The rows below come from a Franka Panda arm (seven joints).
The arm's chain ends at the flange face. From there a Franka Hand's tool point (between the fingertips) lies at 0.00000 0.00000 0.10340 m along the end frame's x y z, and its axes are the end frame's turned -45 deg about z.
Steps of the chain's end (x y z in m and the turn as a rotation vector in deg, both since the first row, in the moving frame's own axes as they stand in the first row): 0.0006 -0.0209 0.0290 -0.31 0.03 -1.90; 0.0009 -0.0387 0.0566 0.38 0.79 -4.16; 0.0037 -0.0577 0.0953 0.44 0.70 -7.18
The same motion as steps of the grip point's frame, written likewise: 0.0149 -0.0139 0.0290 -0.24 -0.20 -1.90; 0.0295 -0.0263 0.0566 -0.29 0.83 -4.16; 0.0449 -0.0379 0.0953 -0.18 0.81 -7.18
